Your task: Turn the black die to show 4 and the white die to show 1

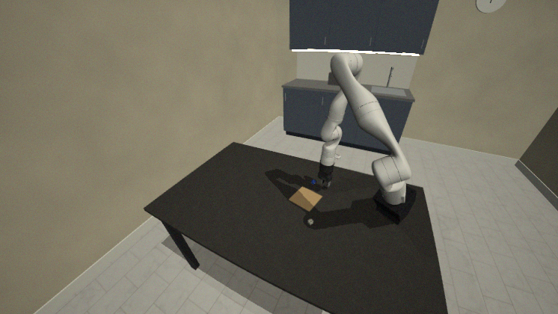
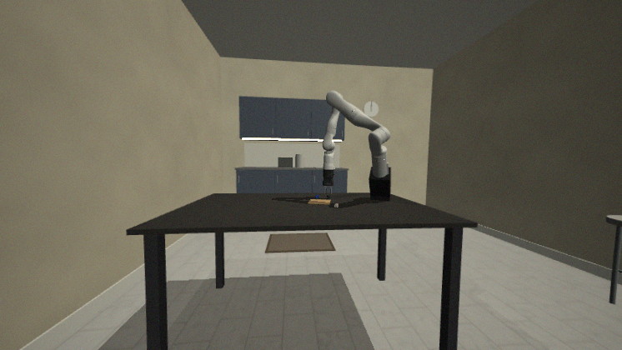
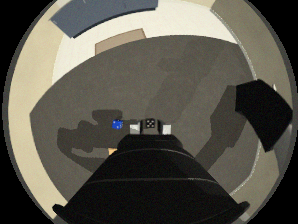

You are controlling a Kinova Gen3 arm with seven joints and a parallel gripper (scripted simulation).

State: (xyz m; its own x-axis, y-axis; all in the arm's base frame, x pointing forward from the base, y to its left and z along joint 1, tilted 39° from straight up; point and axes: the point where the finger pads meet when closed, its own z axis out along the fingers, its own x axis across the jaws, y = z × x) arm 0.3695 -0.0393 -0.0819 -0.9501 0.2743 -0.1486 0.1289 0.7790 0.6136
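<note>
Right now the black die is 4 cm below my hand. Also, from my hand: white die 27 cm to the left, 4 cm below, 4 cm behind; tan mat 14 cm to the left, 6 cm ahead, 5 cm below; blue die 8 cm ahead, 4 cm below, 1 cm to the right.
</note>
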